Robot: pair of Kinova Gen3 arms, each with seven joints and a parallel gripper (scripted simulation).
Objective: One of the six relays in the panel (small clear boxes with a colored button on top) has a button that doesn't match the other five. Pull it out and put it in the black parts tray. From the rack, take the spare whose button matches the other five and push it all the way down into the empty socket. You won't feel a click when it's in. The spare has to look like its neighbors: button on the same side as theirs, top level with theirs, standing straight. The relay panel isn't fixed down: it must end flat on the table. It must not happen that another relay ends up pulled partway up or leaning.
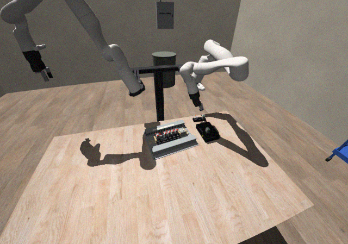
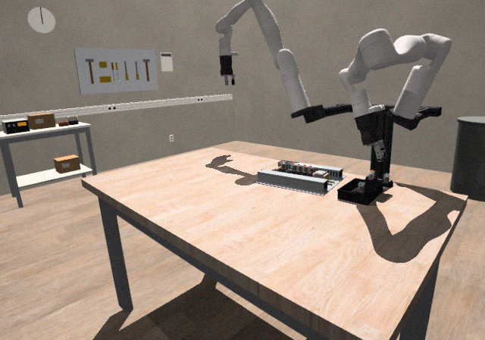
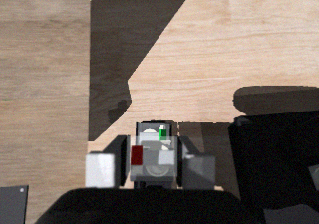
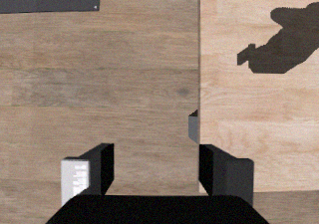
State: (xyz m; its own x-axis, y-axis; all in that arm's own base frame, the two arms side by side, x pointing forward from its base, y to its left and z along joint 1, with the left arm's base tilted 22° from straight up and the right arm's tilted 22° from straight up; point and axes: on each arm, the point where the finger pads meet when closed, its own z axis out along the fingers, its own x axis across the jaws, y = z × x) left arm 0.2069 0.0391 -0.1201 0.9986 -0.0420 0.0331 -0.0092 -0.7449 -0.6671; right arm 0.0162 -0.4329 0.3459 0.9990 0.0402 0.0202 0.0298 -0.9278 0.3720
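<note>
Right now my left hand is 110 mm short of the relay panel, 300 mm to the left of it and 100 mm above it. From my left hand the other things lie so: black parts tray: 160 mm ahead, 20 mm to the right, 110 mm below; spare rack: 120 mm below.
</note>
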